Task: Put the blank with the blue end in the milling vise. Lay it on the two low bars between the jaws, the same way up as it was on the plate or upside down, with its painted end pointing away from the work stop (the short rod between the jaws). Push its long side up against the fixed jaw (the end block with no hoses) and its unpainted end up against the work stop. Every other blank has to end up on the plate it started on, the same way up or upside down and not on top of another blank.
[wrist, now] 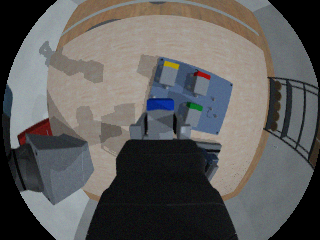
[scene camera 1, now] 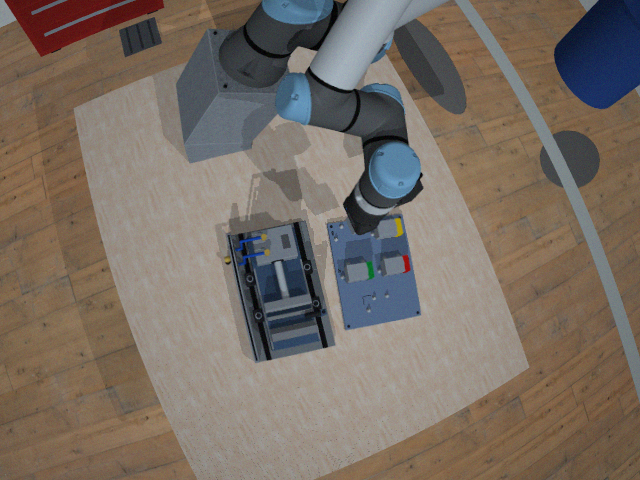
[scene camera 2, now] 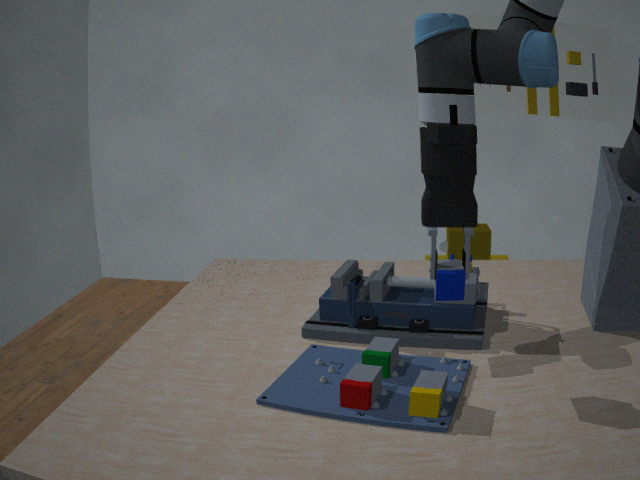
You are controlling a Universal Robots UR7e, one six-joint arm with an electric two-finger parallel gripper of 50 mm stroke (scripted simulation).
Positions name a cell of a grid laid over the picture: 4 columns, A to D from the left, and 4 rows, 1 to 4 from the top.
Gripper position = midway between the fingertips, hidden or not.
In view: the gripper (scene camera 2: C3), a green-ended blank (scene camera 2: C3), a yellow-ended blank (scene camera 2: C4), a red-ended blank (scene camera 2: C4) and a blue plate (wrist: C2).
The gripper is seen too in the wrist view (wrist: C2).
